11 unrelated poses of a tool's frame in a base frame.
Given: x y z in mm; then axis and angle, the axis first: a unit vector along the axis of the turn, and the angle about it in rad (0 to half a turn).
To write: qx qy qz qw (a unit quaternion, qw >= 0); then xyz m. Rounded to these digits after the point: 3 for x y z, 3 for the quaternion.
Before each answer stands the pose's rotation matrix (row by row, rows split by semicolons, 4 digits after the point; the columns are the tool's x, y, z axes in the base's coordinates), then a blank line. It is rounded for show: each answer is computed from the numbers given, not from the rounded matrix.
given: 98 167 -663 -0.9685 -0.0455 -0.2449 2.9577
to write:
0.8770 0.1322 0.4620; 0.0426 -0.9790 0.1992; 0.4787 -0.1550 -0.8642

-0.964 -0.045 -0.244 0.092 0.098 0.167 -0.663
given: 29 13 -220 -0.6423 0.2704 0.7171 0.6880
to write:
0.8664 -0.4949 0.0669; 0.4159 0.7892 0.4520; -0.2765 -0.3638 0.8895

-0.217 0.091 0.242 0.941 0.029 0.013 -0.220
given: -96 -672 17 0.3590 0.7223 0.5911 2.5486
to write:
-0.5935 0.1440 0.7918; 0.8047 0.1251 0.5804; -0.0155 0.9816 -0.1901

0.343 0.691 0.565 0.292 -0.096 -0.672 0.017
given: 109 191 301 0.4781 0.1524 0.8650 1.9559
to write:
-0.0612 -0.7014 0.7101; 0.9019 -0.3437 -0.2617; 0.4277 0.6244 0.6536

0.397 0.126 0.717 0.559 0.109 0.191 0.301
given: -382 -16 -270 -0.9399 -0.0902 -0.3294 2.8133
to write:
0.7730 0.2712 0.5736; 0.0588 -0.9308 0.3609; 0.6317 -0.2452 -0.7354

-0.927 -0.089 -0.325 0.163 -0.382 -0.016 -0.270
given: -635 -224 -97 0.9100 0.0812 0.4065 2.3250
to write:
0.7105 -0.1718 0.6824; 0.4208 -0.6736 -0.6076; 0.5641 0.7189 -0.4063

0.835 0.075 0.373 0.397 -0.635 -0.224 -0.097
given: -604 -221 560 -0.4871 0.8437 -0.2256 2.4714
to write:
-0.3605 -0.5929 0.7201; -0.8732 0.4860 -0.0370; -0.3280 -0.6421 -0.6929

-0.460 0.797 -0.213 0.329 -0.604 -0.221 0.560
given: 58 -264 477 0.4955 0.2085 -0.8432 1.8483
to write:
0.0388 0.9426 -0.3318; -0.6793 -0.2186 -0.7005; -0.7328 0.2526 0.6318

0.395 0.166 -0.673 0.603 0.058 -0.264 0.477
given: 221 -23 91 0.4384 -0.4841 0.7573 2.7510
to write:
-0.5548 -0.6968 0.4547; -0.1201 -0.4737 -0.8725; 0.8233 -0.5387 0.1791

0.430 -0.475 0.743 0.194 0.221 -0.023 0.091
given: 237 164 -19 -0.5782 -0.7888 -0.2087 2.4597
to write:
-0.1826 0.9416 -0.2828; 0.6786 0.3288 0.6568; 0.7115 -0.0720 -0.6990

-0.545 -0.743 -0.197 0.334 0.237 0.164 -0.019
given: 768 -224 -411 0.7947 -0.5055 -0.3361 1.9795
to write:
0.4851 -0.2529 -0.8371; -0.8698 -0.0404 -0.4918; 0.0906 0.9666 -0.2396

0.664 -0.423 -0.281 0.549 0.768 -0.224 -0.411
